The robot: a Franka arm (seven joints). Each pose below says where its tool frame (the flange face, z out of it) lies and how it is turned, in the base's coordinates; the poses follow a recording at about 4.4 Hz.
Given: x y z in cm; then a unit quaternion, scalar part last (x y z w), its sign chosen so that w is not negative.
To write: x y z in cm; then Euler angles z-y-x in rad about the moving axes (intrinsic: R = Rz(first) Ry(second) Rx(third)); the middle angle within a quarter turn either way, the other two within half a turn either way. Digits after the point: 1 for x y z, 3 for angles.
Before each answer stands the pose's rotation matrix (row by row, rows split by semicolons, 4 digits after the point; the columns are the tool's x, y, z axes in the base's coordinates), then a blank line. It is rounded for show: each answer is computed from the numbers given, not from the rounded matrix.
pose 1, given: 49.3 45.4 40.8 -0.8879 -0.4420 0.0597 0.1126
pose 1, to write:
0.6021 0.7715 -0.2056; 0.7984 -0.5839 0.1472; -0.0065 -0.2527 -0.9675

49.3 45.4 40.8 0.925 0.006 -2.886
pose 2, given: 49.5 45.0 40.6 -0.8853 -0.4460 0.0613 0.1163
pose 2, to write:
0.5946 0.7755 -0.2123; 0.8040 -0.5751 0.1512; -0.0048 -0.2606 -0.9654

49.5 45.0 40.6 0.934 0.005 -2.878
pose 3, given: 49.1 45.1 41.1 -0.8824 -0.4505 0.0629 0.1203
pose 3, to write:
0.5862 0.7799 -0.2194; 0.8102 -0.5652 0.1556; -0.0026 -0.2690 -0.9631

49.1 45.1 41.1 0.944 0.003 -2.869
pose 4, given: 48.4 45.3 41.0 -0.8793 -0.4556 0.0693 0.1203
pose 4, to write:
0.5753 0.7845 -0.2315; 0.8179 -0.5559 0.1484; -0.0123 -0.2747 -0.9615

48.4 45.3 41.0 0.958 0.012 -2.863
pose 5, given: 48.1 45.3 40.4 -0.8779 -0.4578 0.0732 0.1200
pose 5, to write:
0.5701 0.7862 -0.2384; 0.8213 -0.5521 0.1437; -0.0187 -0.2777 -0.9605

48.1 45.3 40.4 0.964 0.019 -2.860
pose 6, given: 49.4 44.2 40.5 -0.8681 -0.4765 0.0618 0.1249
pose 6, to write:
0.5383 0.8118 -0.2263; 0.8427 -0.5147 0.1579; 0.0117 -0.2757 -0.9612

49.4 44.2 40.5 1.002 -0.012 -2.862
